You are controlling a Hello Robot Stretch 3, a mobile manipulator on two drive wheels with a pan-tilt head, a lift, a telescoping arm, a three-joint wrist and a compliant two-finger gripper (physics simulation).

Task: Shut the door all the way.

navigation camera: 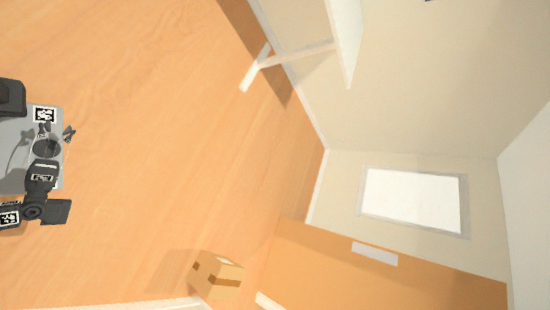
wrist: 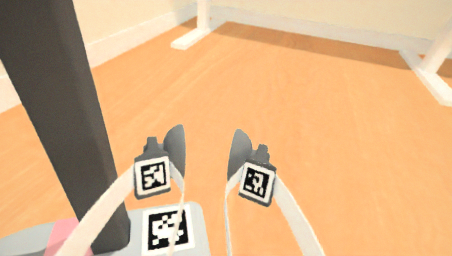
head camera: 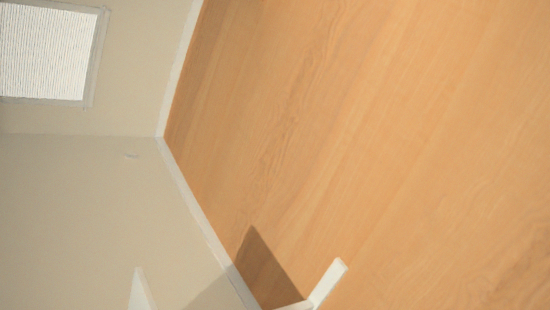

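Seen in the pictures: gripper, between the fingertips: (navigation camera: 59, 123); robot's base, origin of its link: (navigation camera: 46, 147).
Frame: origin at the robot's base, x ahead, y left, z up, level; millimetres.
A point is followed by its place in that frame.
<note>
The door (navigation camera: 385, 285) {x 1795, y -1151, z 1270 mm} is a flat orange-brown panel at the lower right of the navigation view, standing out from the wall near the window. A pale rectangular plate (navigation camera: 375, 253) {x 1900, y -938, z 1156 mm} sits near one edge of it. The lower part of the door is cut off by the frame, so its hinge side and frame are not clear. The door does not show in the head or wrist views. My gripper (navigation camera: 56, 131) {x 35, y 95, z 326 mm} (wrist: 208, 145) {x 35, y 95, z 326 mm} is open and empty, held over my own base and well apart from the door.
A cardboard box (navigation camera: 215, 277) {x 734, y -901, z 265 mm} stands on the floor near the door. A white table (navigation camera: 348, 45) {x 1170, y 715, z 950 mm} (head camera: 140, 295) {x 1210, y 551, z 950 mm} stands along the wall; its feet (wrist: 190, 38) show in the wrist view. A window (head camera: 45, 52) {x 3164, y -603, z 1223 mm} (navigation camera: 410, 200) {x 3143, y -637, z 1474 mm} is in the end wall. My dark mast (wrist: 60, 115) is beside the gripper.
</note>
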